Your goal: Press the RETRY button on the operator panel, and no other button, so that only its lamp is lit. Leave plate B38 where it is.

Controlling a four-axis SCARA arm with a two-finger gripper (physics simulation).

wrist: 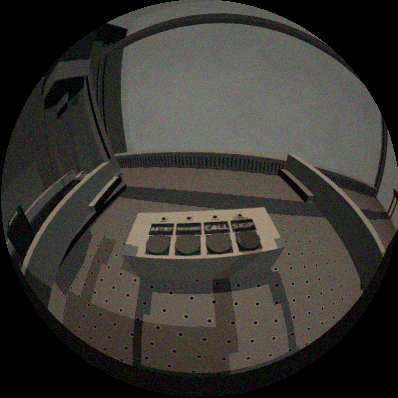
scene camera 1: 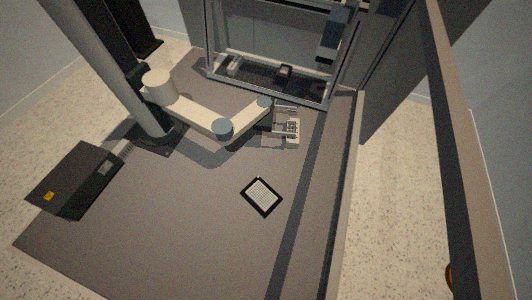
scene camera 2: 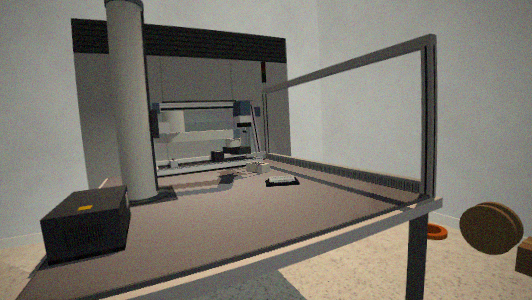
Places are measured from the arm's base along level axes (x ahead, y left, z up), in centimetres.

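Pixels of known places: gripper, fingertip midpoint: (wrist: pixel 199 161) (scene camera 1: pixel 296 121) (scene camera 2: pixel 257 152); arm's base, origin of the base link: (scene camera 1: pixel 161 128) (scene camera 2: pixel 142 199).
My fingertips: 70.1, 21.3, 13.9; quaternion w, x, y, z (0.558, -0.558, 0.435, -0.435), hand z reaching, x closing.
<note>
For each thing: its top centre in the pictures, then the offset to it from my fingertips, as dx, dy, dz.
- operator panel, middle of its top: (wrist: pixel 202 228) (scene camera 1: pixel 293 129) (scene camera 2: pixel 257 162) -0.4, -0.1, -7.0
- leftmost button, middle of its top: (wrist: pixel 156 242) -3.2, +3.8, -7.0
- Plate B38, middle of its top: (scene camera 1: pixel 261 194) (scene camera 2: pixel 281 177) -4.1, -38.0, -10.0
The operator panel (scene camera 1: pixel 293 142) (scene camera 2: pixel 258 168) (wrist: pixel 200 266) is a pale block with a row of dark round buttons. In the wrist view, the leftmost button (wrist: pixel 158 245) has a blurred label that looks like RETRY; the second label is unreadable, and the right two read CALL and SKIP. The small lamps above the buttons look dark. My gripper (scene camera 1: pixel 286 120) (wrist: pixel 199 161) is open and empty, its fingers wide apart and low near the panel; in scene view 1 one finger overlaps the panel. Plate B38 (scene camera 1: pixel 261 195) (scene camera 2: pixel 282 180) lies in its black holder, apart from the panel. It does not show in the wrist view.
A framed deck unit (scene camera 1: pixel 267 94) stands behind the panel. The arm's column (scene camera 1: pixel 105 65) (scene camera 2: pixel 127 100) rises at the left, with a black box (scene camera 1: pixel 65 175) (scene camera 2: pixel 85 232) nearby. A guard frame (scene camera 2: pixel 428 125) runs along the table's right edge.
</note>
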